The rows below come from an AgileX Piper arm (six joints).
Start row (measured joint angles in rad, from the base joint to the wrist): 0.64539 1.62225 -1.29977 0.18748 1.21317 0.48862
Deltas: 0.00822 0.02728 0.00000 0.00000 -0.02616 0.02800; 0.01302 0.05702 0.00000 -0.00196 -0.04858 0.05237; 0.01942 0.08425 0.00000 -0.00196 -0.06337 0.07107; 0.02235 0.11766 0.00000 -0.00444 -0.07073 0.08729; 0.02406 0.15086 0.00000 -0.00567 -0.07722 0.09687; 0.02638 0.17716 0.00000 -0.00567 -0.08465 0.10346; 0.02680 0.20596 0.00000 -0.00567 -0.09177 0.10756; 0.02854 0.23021 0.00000 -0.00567 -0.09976 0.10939; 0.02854 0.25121 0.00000 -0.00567 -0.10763 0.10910; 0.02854 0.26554 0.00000 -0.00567 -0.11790 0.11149; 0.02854 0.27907 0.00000 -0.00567 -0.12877 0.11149; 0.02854 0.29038 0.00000 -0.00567 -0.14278 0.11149; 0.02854 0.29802 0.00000 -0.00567 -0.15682 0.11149; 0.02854 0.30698 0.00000 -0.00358 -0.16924 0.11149; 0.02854 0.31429 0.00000 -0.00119 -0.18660 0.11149
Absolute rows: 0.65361 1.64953 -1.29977 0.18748 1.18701 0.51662; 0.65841 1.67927 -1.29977 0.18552 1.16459 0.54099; 0.66481 1.70650 -1.29977 0.18552 1.14980 0.55969; 0.66774 1.73991 -1.29977 0.18304 1.14244 0.57591; 0.66945 1.77311 -1.29977 0.18181 1.13595 0.58549; 0.67177 1.79941 -1.29977 0.18181 1.12852 0.59208; 0.67219 1.82821 -1.29977 0.18181 1.12140 0.59618; 0.67393 1.85246 -1.29977 0.18181 1.11341 0.59801; 0.67393 1.87346 -1.29977 0.18181 1.10554 0.59772; 0.67393 1.88779 -1.29977 0.18181 1.09527 0.60011; 0.67393 1.90132 -1.29977 0.18181 1.08440 0.60011; 0.67393 1.91263 -1.29977 0.18181 1.07039 0.60011; 0.67393 1.92027 -1.29977 0.18181 1.05635 0.60011; 0.67393 1.92923 -1.29977 0.18390 1.04393 0.60011; 0.67393 1.93654 -1.29977 0.18629 1.02657 0.60011
